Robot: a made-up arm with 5 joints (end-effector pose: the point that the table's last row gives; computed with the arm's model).
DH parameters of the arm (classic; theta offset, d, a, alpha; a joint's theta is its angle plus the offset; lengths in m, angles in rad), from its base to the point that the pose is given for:
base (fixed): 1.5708 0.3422 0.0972 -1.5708
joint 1: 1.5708 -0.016 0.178 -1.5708
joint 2: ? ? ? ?
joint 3: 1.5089 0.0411 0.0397 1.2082
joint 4: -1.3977 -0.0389 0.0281 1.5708
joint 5: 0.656 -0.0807 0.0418 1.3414
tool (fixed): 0.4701 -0.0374 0 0
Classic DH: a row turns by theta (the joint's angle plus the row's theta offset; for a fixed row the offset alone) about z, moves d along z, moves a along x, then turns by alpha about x.
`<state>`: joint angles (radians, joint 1 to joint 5).
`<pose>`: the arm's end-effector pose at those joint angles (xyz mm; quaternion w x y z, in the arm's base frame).
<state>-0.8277 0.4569 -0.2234 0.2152 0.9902</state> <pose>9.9 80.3 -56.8 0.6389 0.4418 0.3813 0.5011</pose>
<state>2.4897 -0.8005 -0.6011 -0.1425 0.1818</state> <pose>-46.2 130.2 736.4 0.5180 -0.4308 0.5798 -0.4581</pose>
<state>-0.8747 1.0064 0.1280 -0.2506 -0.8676</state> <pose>68.5 7.7 37.3 0.8344 0.0416 -0.5477 -0.0455</pose>
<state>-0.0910 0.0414 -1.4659 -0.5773 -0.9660</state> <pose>121.6 -25.1 63.7 0.5751 0.5573 -0.3777 0.4648</pose>
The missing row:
joint 2: 0.3676 0.1759 0.0314 1.4091
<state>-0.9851 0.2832 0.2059 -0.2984 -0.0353</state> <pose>61.5 98.6 -19.2 0.8972 0.2513 0.0438 0.3605</pose>
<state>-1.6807 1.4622 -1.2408 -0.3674 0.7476</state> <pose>175.0 280.1 160.3 0.6570 0.1775 -0.5517 0.4822</pose>
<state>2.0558 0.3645 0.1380 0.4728 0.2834</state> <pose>-11.0 34.3 728.0 0.5530 -0.7893 0.1496 -0.2212</pose>
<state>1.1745 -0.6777 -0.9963 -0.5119 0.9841</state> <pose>-41.8 -282.2 438.5 0.3637 0.1445 0.8856 0.2501</pose>
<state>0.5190 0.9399 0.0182 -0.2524 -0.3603</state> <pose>90.2 -238.2 348.4 0.7918 -0.4745 -0.1923 0.3330</pose>
